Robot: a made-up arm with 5 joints.
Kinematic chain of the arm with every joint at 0, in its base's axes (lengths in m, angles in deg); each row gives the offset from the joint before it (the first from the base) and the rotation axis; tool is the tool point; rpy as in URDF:
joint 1: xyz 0 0 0.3 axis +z
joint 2: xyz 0 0 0 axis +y
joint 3: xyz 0.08 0 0.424 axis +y
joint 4: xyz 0.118 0 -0.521 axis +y
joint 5: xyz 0.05 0 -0.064 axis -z
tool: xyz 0 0 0 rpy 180 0 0
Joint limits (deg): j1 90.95..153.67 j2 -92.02..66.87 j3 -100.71..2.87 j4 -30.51..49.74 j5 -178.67..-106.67
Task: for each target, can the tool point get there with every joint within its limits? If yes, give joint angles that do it. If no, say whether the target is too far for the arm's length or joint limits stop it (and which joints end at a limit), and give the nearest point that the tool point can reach.
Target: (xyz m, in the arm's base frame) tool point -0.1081 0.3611 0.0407
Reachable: yes | joints 106.66 26.34 -23.74 19.03 -138.94
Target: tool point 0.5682 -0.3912 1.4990
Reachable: no: too far | nearest point 0.3844 -0.2647 1.1112 | short by 0.447 m
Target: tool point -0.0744 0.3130 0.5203
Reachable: yes | joints 103.38 -51.81 -16.83 34.48 -136.50
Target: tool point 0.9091 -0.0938 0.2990
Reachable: no: joint limits stop it (at a limit: joint 1, joint 2, joint 3, joint 4) | nearest point 0.6603 -0.3268 0.8596 | short by 0.656 m
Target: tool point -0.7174 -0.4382 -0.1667
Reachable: no: joint limits stop it (at a limit: joint 1) | nearest point -0.4021 0.1990 -0.1667 | short by 0.711 m
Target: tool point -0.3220 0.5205 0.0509
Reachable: yes | joints 121.74 39.77 -49.44 -20.65 -153.06
